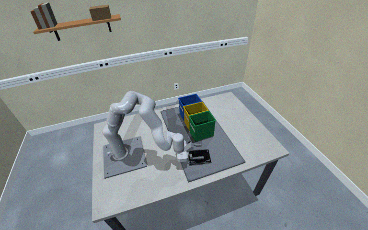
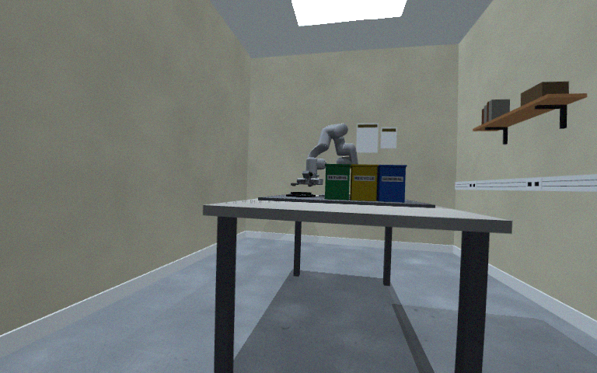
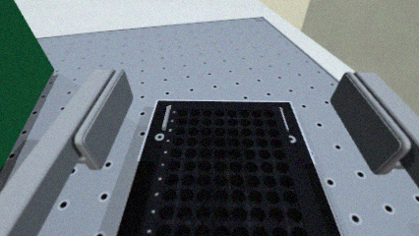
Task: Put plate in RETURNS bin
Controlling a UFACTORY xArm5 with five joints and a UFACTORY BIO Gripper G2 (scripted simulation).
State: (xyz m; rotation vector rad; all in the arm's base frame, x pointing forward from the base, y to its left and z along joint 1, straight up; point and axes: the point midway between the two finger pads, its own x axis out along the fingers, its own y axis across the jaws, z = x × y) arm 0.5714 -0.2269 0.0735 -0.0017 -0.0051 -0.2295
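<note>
The black 96-well plate is 5 cm below my hand. From my hand the other things lie so: plate nest N1 (7 cm below); green RETURNS bin (22 cm to the left, 10 cm ahead, 2 cm above); yellow RECYCLE bin (35 cm to the left, 10 cm ahead, 2 cm above).
</note>
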